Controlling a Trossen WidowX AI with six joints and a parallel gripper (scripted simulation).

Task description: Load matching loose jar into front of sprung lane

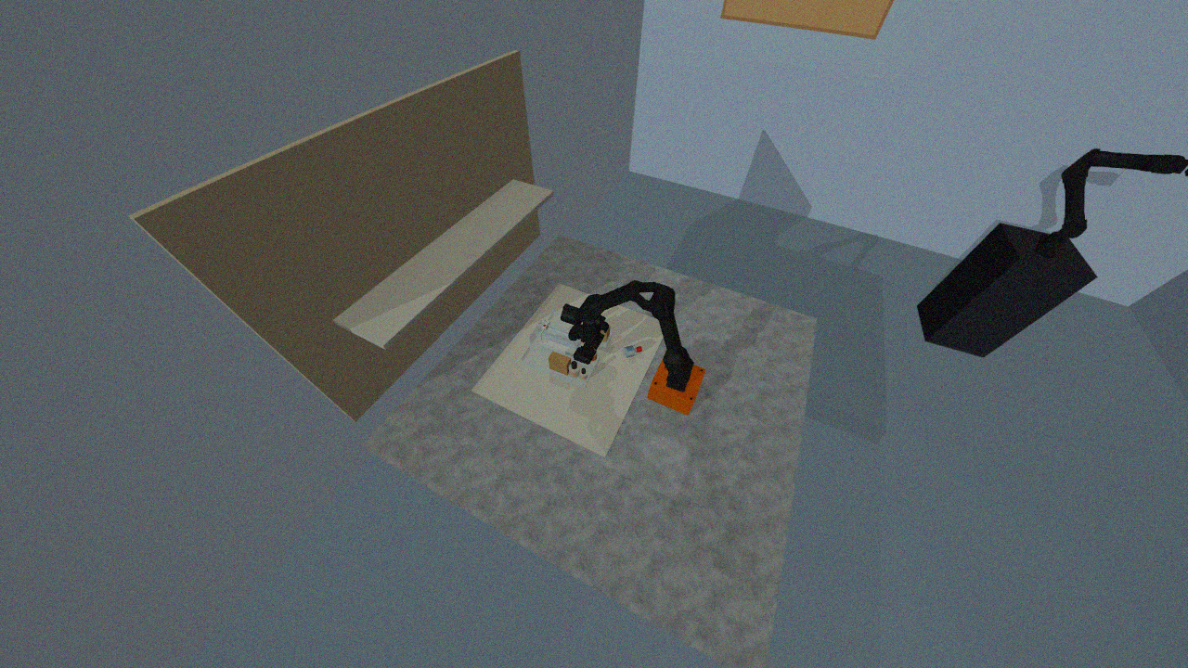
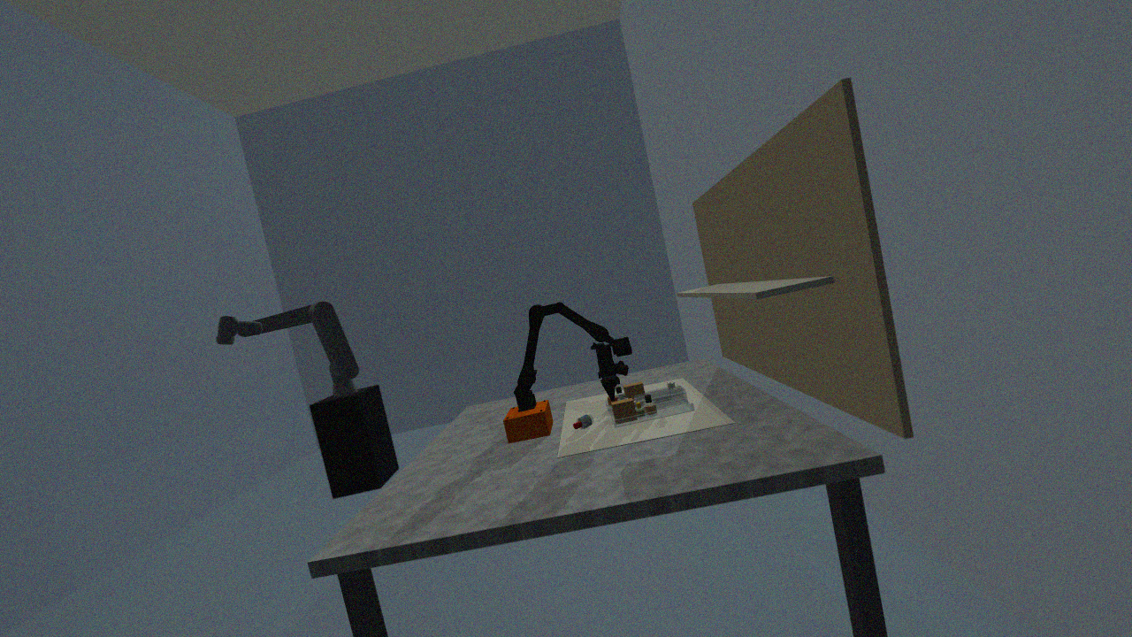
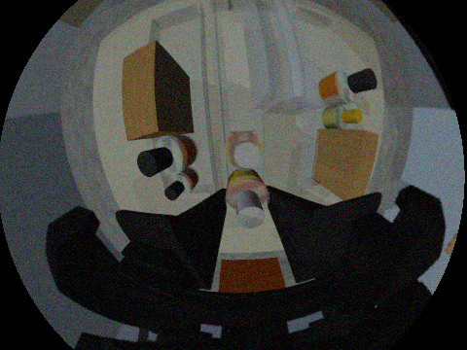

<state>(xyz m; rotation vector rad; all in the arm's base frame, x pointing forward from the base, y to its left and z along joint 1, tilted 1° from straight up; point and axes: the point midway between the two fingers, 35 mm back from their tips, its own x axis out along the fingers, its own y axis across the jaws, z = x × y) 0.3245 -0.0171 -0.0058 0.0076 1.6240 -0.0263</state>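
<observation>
The clear lane is 15 cm ahead of my gripper tip, 3 cm to the right of it and 3 cm below it. The rest, counted from my gripper tip: pusher plate: 14 cm ahead, 3 cm to the right.
</observation>
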